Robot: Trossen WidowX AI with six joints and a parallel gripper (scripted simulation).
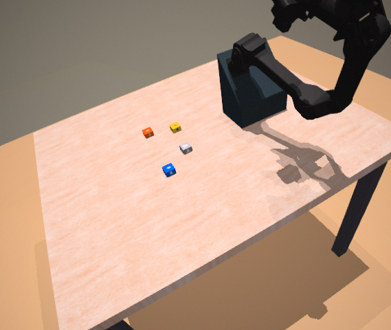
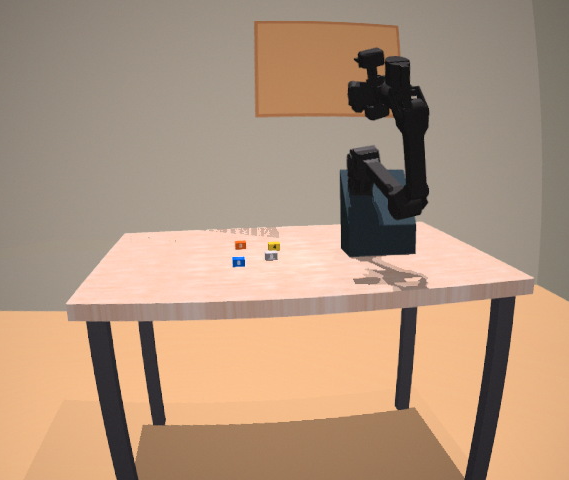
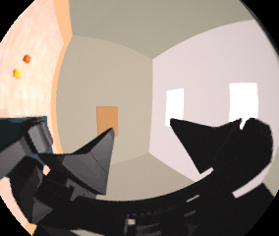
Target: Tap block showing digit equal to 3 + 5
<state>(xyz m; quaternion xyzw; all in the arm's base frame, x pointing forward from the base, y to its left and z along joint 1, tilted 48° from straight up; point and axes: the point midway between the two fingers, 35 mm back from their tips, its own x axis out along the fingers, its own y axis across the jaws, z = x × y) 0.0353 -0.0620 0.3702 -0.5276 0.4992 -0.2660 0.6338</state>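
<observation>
Right now my gripper tip is 31 cm short of the blue block, 5 cm to the left of it and 48 cm above it. Round my gripper tip: grey block: 22 cm ahead, 12 cm to the right, 48 cm below; then orange block: 31 cm ahead, 28 cm to the right, 48 cm below; then yellow block: 21 cm ahead, 25 cm to the right, 48 cm below.
</observation>
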